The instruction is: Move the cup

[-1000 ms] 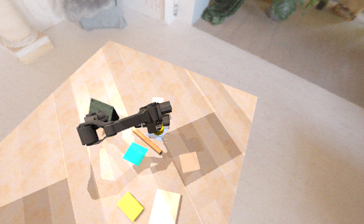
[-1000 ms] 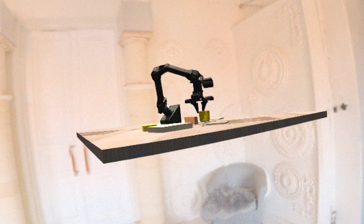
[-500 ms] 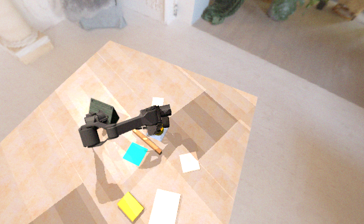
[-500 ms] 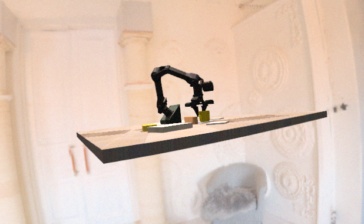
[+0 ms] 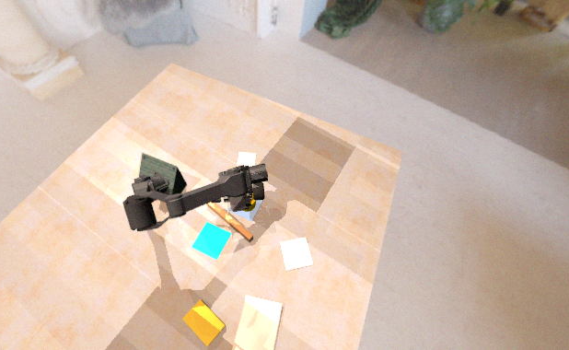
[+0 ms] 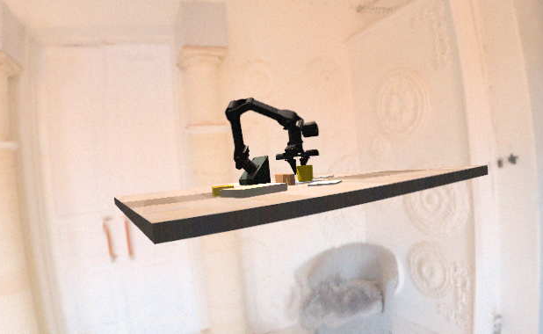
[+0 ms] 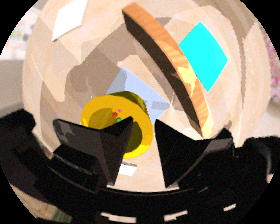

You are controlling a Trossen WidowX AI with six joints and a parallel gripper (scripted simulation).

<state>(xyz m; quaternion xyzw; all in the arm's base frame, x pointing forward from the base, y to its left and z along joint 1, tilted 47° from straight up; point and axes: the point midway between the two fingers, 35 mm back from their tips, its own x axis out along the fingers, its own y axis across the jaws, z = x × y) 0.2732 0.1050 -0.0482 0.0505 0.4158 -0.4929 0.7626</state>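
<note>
The pale blue pad is 2 cm ahead of my gripper tip, 1 cm to the left of it and 4 cm below it. Round my gripper tip: wooden bar (1 cm ahead, 8 cm to the right, 2 cm below); then cyan pad (1 cm behind, 17 cm to the right, 4 cm below); then cup (2 cm ahead, 2 cm to the left).
</note>
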